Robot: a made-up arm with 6 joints. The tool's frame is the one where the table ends. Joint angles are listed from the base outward.
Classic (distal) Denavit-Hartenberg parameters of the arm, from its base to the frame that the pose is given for. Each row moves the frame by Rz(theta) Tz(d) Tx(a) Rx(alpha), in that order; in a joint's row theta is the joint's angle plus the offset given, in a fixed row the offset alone. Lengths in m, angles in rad.
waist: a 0.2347, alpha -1.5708, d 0.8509, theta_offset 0
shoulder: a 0.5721, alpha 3.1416, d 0, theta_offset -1.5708
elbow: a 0.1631, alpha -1.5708, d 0, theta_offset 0
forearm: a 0, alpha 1.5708, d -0.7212, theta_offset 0
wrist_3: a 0, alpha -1.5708, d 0, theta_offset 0
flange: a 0, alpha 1.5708, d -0.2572, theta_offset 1.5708
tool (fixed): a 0, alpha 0, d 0, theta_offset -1.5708
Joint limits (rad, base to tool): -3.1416..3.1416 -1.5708..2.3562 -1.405..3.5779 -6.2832..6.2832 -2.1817..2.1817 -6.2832..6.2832
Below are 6 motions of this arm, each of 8 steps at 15 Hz.
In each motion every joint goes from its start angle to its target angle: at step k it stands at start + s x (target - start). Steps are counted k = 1, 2, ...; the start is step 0. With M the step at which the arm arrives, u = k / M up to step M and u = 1 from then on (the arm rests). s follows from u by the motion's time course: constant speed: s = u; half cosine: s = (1 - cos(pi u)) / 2; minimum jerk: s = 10 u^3 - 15 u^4 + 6 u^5.
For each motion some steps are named. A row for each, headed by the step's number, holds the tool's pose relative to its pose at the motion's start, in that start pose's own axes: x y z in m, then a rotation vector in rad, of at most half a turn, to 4 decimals.
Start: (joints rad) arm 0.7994 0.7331 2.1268 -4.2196 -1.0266 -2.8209
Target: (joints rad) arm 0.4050 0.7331 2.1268 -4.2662 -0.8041 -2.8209
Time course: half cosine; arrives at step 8
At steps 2, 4, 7, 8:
2: 0.0254 -0.0077 0.0075 -0.0306 0.0098 0.0452
4: 0.0867 -0.0219 0.0288 -0.1097 0.0345 0.1505
7: 0.1653 -0.0309 0.0631 -0.2235 0.0681 0.2789
8: 0.1717 -0.0312 0.0662 -0.2333 0.0709 0.2890

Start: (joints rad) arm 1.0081 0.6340 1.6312 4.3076 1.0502 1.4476
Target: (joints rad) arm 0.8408 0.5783 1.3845 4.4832 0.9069 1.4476
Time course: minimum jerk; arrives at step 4
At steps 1, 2, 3, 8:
1: 0.0168 -0.0061 0.0018 -0.0290 -0.0209 0.0010
2: 0.0806 -0.0330 0.0104 -0.1435 -0.0944 0.0038
3: 0.1427 -0.0654 0.0214 -0.2627 -0.1570 0.0045
8: 0.1587 -0.0748 0.0247 -0.2944 -0.1715 0.0044

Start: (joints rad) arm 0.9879 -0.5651 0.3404 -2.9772 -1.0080 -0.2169
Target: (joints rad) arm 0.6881 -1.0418 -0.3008 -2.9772 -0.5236 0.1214
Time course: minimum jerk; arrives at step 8
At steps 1, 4, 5, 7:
1: -0.0025 0.0006 -0.0001 -0.0096 -0.0110 0.0005
4: -0.1080 0.0200 -0.0053 -0.3042 -0.3416 0.0086
5: -0.1753 0.0311 -0.0096 -0.4424 -0.4953 0.0083
7: -0.2662 0.0466 -0.0173 -0.6001 -0.6737 0.0054

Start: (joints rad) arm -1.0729 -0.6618 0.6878 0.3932 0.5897 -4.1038
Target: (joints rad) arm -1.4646 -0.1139 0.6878 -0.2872 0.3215 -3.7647
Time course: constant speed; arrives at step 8
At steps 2, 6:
2: -0.0252 0.1461 0.1619 -0.0121 -0.1029 0.1804
6: -0.1924 0.4877 0.3994 -0.0686 -0.2913 0.5726

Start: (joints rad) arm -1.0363 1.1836 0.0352 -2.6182 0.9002 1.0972
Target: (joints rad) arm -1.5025 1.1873 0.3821 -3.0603 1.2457 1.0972
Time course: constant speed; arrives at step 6
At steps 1, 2, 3, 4, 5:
1: 0.0041 0.0162 0.0828 0.1314 0.0618 -0.0572
2: 0.0098 0.0261 0.1671 0.2577 0.1295 -0.1141
3: 0.0168 0.0298 0.2525 0.3786 0.2031 -0.1694
4: 0.0248 0.0273 0.3387 0.4939 0.2823 -0.2223
5: 0.0335 0.0184 0.4256 0.6032 0.3670 -0.2715

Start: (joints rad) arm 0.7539 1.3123 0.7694 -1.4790 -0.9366 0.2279
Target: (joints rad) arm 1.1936 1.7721 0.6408 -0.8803 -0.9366 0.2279
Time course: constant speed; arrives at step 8
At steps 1, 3, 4, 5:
1: 0.0869 -0.0903 -0.0632 -0.0082 0.0817 -0.1086
3: 0.2253 -0.2776 -0.2092 -0.0389 0.2536 -0.3243
4: 0.2752 -0.3733 -0.2889 -0.0610 0.3433 -0.4311
5: 0.3117 -0.4693 -0.3709 -0.0873 0.4352 -0.5369

